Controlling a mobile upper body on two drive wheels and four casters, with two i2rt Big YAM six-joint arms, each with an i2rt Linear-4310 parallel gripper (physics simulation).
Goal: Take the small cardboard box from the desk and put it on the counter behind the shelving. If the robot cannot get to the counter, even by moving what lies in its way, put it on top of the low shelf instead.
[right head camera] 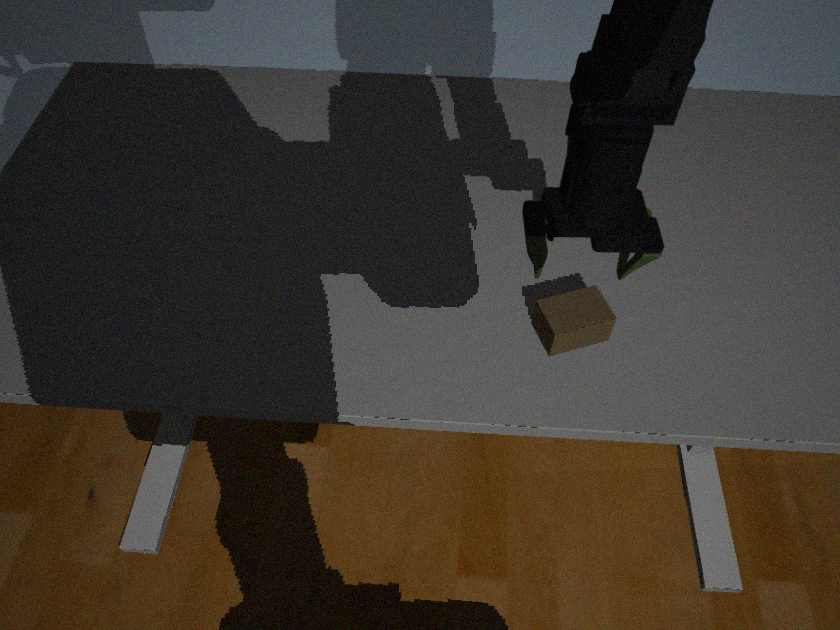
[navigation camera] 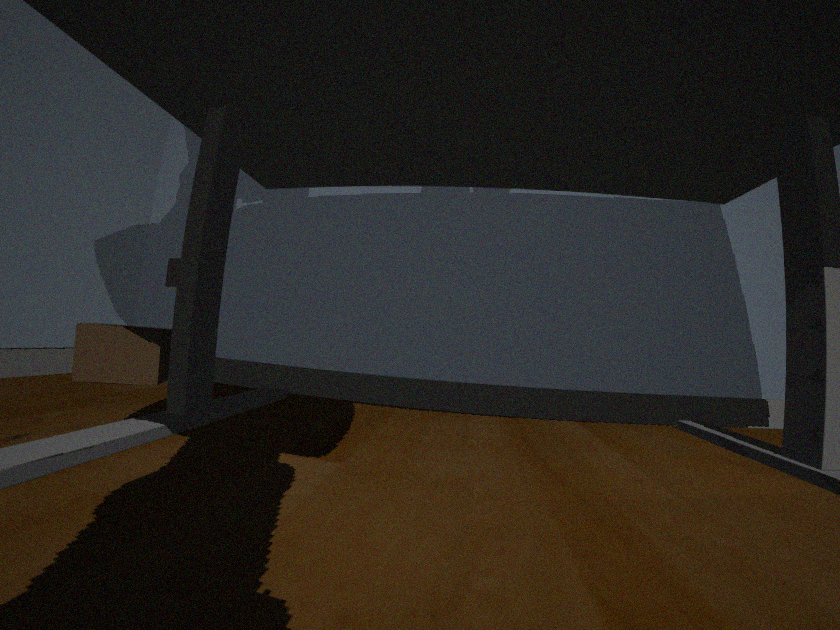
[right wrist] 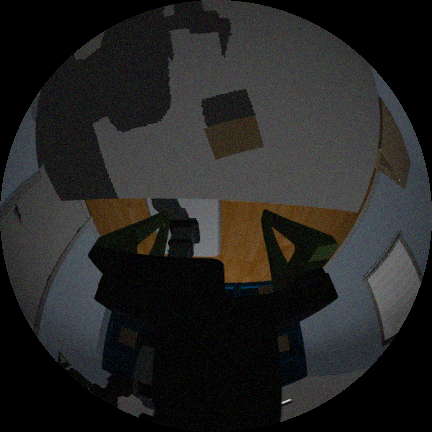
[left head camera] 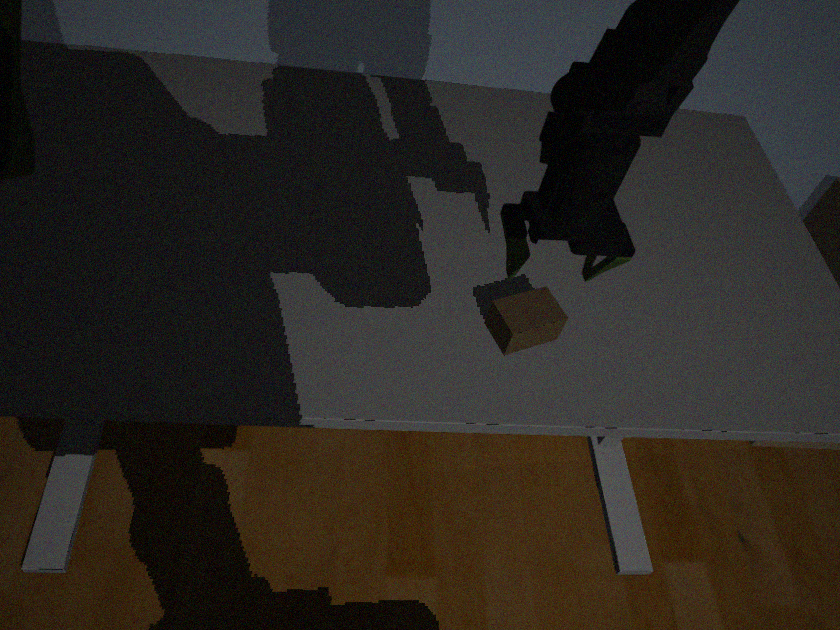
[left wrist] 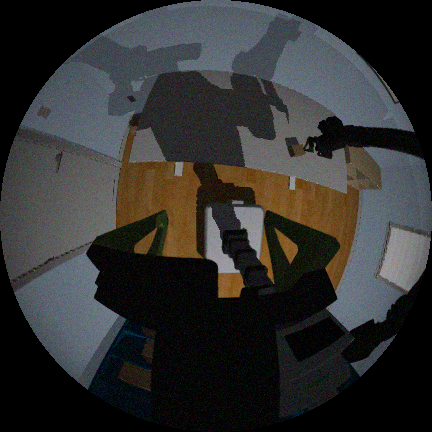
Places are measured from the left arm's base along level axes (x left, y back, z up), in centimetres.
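Where they show: left gripper, fingertip midpoint: (left wrist: 215,215); right gripper, fingertip midpoint: (right head camera: 577,275) (right wrist: 215,214) (left head camera: 546,276) (left wrist: 310,151).
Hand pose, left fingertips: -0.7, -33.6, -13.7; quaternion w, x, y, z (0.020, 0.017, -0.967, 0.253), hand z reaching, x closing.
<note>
After its pixels a point has its place, as x, y, z.
The small cardboard box (left head camera: 532,315) @[-48.7, -65.1, -64.0] (right head camera: 576,315) @[-48.5, -65.1, -64.0] (left wrist: 297,149) @[-47.7, -65.7, -64.0] (right wrist: 234,137) @[-48.6, -66.0, -64.0] sits on the pale desk (left head camera: 712,352) @[-77.7, -62.3, -69.0] (right head camera: 441,366) @[-30.7, -60.2, -69.0] (left wrist: 265,157) @[-29.1, -58.7, -69.0] (right wrist: 310,165) @[-69.2, -61.4, -69.0]. My right gripper (left head camera: 548,276) @[-45.2, -59.9, -50.0] (right head camera: 578,277) @[-45.2, -59.9, -50.0] (right wrist: 215,214) @[-45.2, -59.9, -50.0] is open and empty, above the desk and apart from the box, which shows just below its fingertips in both head views. My left gripper (left wrist: 215,215) @[-0.7, -33.6, -13.8] is open and empty; in the left wrist view the robot's white base and floor show between its fingers. A tan, open-fronted unit (left wrist: 367,172) @[-186.9, -82.5, -80.0] (right wrist: 392,135), possibly the low shelf, stands past the desk's right end. I cannot make out the counter.
Dark blue shelving (left wrist: 107,377) (right wrist: 295,367) @[-162.7, 164.3, 30.1] with brown boxes shows at the bottom of the wrist views. A grey door (left wrist: 65,195) @[109.4, -40.4, -63.2] is at the left. In the navigation view, desk legs (navigation camera: 196,271) @[27.9, -89.6, -109.2] (navigation camera: 804,291) @[-91.6, -86.2, -106.1] frame the underside, and a brown box (navigation camera: 115,352) @[78.0, -115.1, -131.3] is on the floor at left.
</note>
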